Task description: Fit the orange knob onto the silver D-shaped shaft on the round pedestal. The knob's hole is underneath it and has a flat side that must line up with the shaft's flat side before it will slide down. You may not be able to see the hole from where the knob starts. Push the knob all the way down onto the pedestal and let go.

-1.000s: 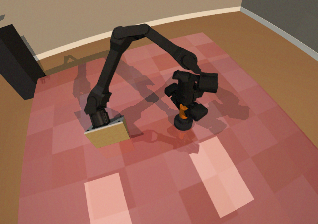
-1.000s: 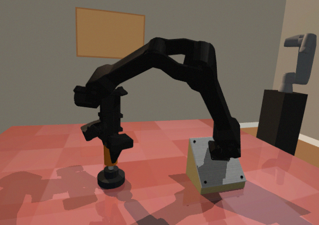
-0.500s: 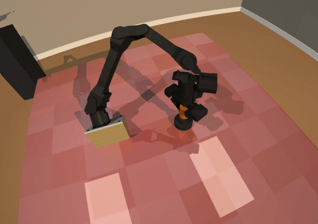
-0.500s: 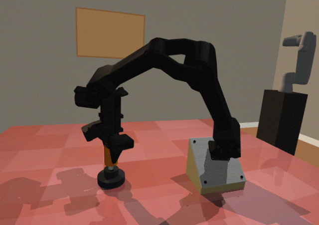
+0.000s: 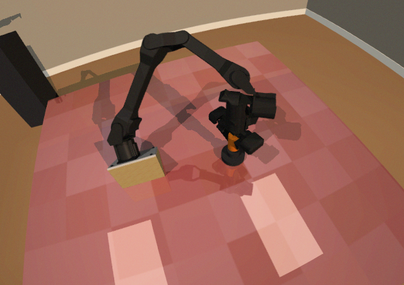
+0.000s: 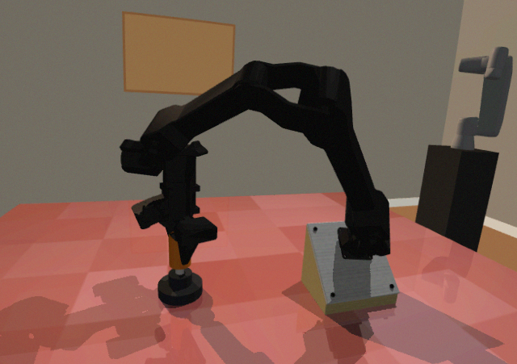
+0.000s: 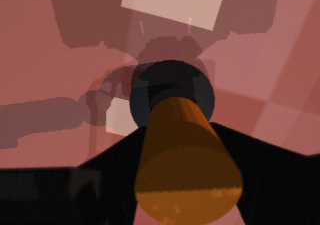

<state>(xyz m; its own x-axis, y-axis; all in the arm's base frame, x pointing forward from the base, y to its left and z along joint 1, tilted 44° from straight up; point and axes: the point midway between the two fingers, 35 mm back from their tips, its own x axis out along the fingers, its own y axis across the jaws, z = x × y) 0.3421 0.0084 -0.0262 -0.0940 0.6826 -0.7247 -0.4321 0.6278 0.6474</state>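
The orange knob lies 3 cm above my gripper tip. Also, from my gripper tip: pedestal 4 cm below.
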